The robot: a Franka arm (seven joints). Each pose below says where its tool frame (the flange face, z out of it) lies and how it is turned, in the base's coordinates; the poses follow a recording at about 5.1 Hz.
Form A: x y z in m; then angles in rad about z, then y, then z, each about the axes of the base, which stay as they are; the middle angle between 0 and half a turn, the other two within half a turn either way.
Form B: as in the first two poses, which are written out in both.
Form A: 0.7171, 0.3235, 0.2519, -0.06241, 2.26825, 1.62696
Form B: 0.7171, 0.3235, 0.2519, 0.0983, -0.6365, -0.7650, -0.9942, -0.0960, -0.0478
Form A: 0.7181, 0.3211, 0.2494, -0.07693, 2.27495, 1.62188
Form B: 0.7181, 0.3211, 0.2494, 0.1097, -0.6407, -0.7599, -0.9932, -0.1006, -0.0586
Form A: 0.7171, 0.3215, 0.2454, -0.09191, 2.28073, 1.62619
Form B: 0.7171, 0.3215, 0.2454, 0.1276, -0.6430, -0.7552, -0.9909, -0.1149, -0.0696
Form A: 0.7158, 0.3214, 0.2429, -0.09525, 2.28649, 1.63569
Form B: 0.7158, 0.3214, 0.2429, 0.1373, -0.6456, -0.7512, -0.9893, -0.1268, -0.0718
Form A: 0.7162, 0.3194, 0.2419, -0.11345, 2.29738, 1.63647
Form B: 0.7162, 0.3194, 0.2419, 0.1563, -0.6512, -0.7426, -0.9865, -0.1402, -0.0846
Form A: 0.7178, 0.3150, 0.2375, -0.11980, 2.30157, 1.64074
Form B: 0.7178, 0.3150, 0.2375, 0.1655, -0.6527, -0.7393, -0.9848, -0.1490, -0.0890
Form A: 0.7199, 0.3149, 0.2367, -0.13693, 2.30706, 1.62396
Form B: 0.7199, 0.3149, 0.2367, 0.1717, -0.6570, -0.7340, -0.9844, -0.1442, -0.1011
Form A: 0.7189, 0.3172, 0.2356, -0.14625, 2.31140, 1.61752
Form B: 0.7189, 0.3172, 0.2356, 0.1767, -0.6600, -0.7302, -0.9837, -0.1444, -0.1076
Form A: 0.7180, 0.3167, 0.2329, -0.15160, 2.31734, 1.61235
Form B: 0.7180, 0.3167, 0.2329, 0.1788, -0.6645, -0.7256, -0.9834, -0.1435, -0.1109
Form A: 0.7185, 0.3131, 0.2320, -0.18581, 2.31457, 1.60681
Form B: 0.7185, 0.3131, 0.2320, 0.2086, -0.6583, -0.7233, -0.9776, -0.1604, -0.1360
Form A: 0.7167, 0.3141, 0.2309, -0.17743, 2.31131, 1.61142
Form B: 0.7167, 0.3141, 0.2309, 0.2033, -0.6564, -0.7265, -0.9787, -0.1590, -0.1303
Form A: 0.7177, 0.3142, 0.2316, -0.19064, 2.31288, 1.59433
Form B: 0.7177, 0.3142, 0.2316, 0.2050, -0.6589, -0.7237, -0.9786, -0.1511, -0.1397
